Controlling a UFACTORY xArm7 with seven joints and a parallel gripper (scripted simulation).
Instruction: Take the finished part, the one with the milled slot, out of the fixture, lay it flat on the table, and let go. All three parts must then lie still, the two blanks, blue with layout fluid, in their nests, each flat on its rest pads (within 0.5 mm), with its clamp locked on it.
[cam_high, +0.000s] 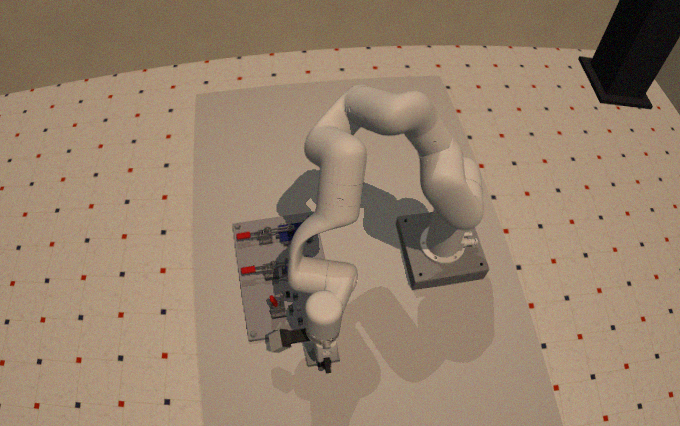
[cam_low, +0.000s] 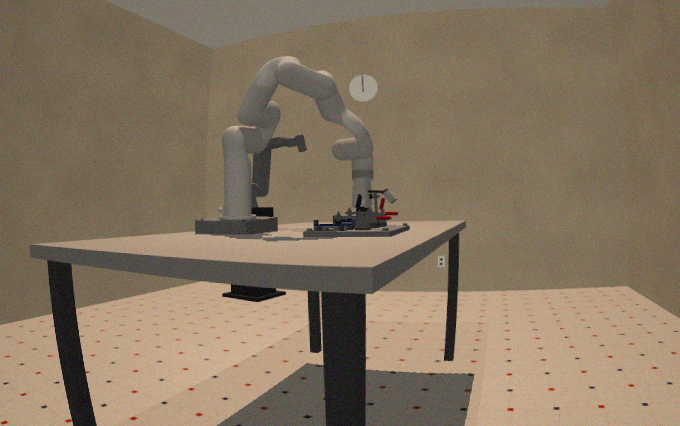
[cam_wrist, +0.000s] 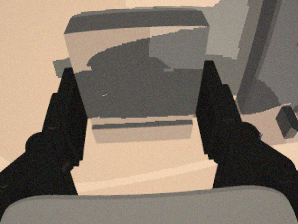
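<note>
My hand is 10 mm past the grey finished part and 10 mm above it. Round my hand: grey fixture plate (220 mm to the right, 100 mm ahead, 10 mm below).
</note>
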